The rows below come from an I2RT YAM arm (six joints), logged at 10 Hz.
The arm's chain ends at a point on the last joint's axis. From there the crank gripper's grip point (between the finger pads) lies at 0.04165 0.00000 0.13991 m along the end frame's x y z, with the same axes.
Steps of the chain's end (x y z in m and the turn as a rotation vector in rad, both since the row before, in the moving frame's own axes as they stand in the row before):
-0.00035, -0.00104, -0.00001, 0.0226, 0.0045, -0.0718
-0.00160, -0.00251, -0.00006, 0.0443, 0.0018, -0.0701
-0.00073, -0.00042, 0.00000, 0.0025, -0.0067, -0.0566
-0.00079, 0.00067, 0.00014, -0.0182, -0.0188, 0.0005
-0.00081, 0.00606, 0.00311, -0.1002, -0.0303, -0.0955
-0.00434, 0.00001, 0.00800, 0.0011, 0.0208, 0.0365
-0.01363, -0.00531, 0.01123, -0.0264, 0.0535, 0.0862
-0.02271, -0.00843, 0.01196, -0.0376, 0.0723, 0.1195
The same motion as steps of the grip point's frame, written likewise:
0.00006, -0.00721, -0.00027, 0.0226, 0.0045, -0.0718
-0.00167, -0.01162, -0.00034, 0.0443, 0.0018, -0.0701
-0.00174, -0.00310, 0.00027, 0.0025, -0.0067, -0.0566
-0.00343, 0.00324, 0.00087, -0.0182, -0.0188, 0.0005
-0.00458, 0.01633, 0.00380, -0.1002, -0.0303, -0.0955
-0.00146, 0.00143, 0.00710, 0.0011, 0.0208, 0.0365
-0.00653, 0.00225, 0.00871, -0.0264, 0.0535, 0.0862
-0.01335, 0.00232, 0.00840, -0.0376, 0.0723, 0.1195

